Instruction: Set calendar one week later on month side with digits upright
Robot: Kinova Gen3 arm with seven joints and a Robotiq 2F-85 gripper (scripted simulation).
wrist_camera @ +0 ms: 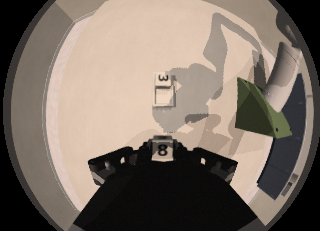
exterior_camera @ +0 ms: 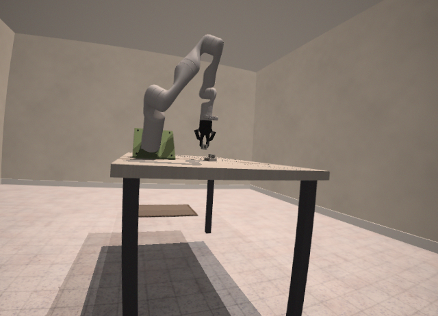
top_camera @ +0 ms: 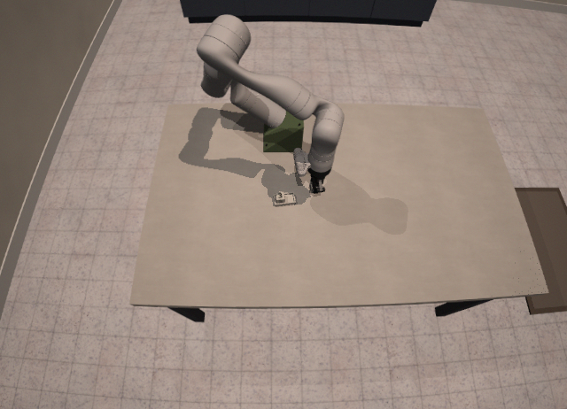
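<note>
Right now my hand is 10 cm to the left of the white tray, 8 cm above it and 2 cm short of it.
</note>
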